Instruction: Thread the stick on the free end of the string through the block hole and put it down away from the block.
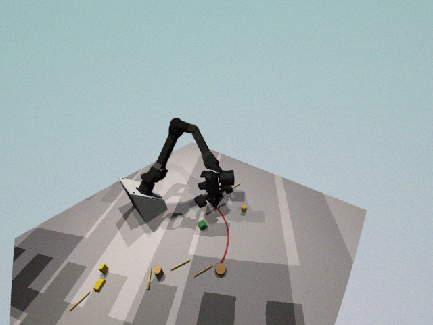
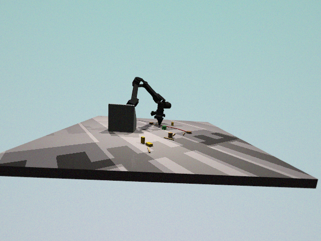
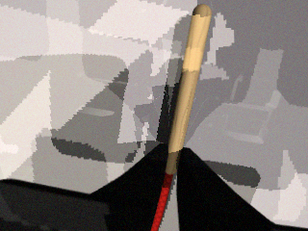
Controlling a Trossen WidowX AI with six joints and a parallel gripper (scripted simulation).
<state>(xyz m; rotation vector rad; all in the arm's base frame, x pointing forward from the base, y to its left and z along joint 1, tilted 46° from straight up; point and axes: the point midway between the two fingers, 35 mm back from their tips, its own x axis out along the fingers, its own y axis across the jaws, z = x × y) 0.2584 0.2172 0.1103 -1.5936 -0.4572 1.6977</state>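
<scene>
Right now my gripper tip is 13 cm short of the yellow cylinder, 7 cm to the right of it and 1 cm below it. From my gripper tip the other things lie so: thin wooden stick 1 cm behind; green cube 13 cm to the right, 4 cm ahead, 1 cm above; wooden cylinder 38 cm to the right, 6 cm ahead, 1 cm above.
</scene>
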